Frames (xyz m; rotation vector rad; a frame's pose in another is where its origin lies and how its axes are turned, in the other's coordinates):
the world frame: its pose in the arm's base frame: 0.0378 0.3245 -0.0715 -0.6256 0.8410 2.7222
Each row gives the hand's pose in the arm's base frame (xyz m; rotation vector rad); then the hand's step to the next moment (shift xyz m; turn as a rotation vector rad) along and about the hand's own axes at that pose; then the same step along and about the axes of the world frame.
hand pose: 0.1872 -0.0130 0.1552 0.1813 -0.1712 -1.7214
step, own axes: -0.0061 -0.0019 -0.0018 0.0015 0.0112 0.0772
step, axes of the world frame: 0.0019 -0.0059 0.0023 -0.0304 0.0416 0.0586
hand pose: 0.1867 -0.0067 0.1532 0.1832 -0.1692 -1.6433
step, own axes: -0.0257 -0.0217 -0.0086 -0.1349 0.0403 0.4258
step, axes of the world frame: 0.0234 -0.0226 0.0121 -0.1457 0.1144 0.4084
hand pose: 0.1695 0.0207 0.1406 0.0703 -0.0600 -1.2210
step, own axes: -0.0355 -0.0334 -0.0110 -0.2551 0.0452 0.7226
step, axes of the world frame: 0.0459 -0.0108 0.0164 -0.2178 0.1896 0.7112
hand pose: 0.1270 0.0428 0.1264 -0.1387 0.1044 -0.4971
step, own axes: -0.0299 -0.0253 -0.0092 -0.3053 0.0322 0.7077
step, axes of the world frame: 0.0353 0.0184 0.0057 -0.1666 0.1931 0.7280
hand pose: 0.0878 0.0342 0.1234 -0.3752 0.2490 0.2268
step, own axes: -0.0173 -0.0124 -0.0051 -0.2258 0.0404 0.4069
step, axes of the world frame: 0.0091 0.0199 -0.0015 -0.0509 0.1228 0.4478
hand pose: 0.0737 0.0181 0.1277 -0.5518 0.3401 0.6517
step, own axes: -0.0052 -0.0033 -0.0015 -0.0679 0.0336 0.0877
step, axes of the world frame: 0.0001 0.0063 -0.0008 0.0169 0.0305 0.1105
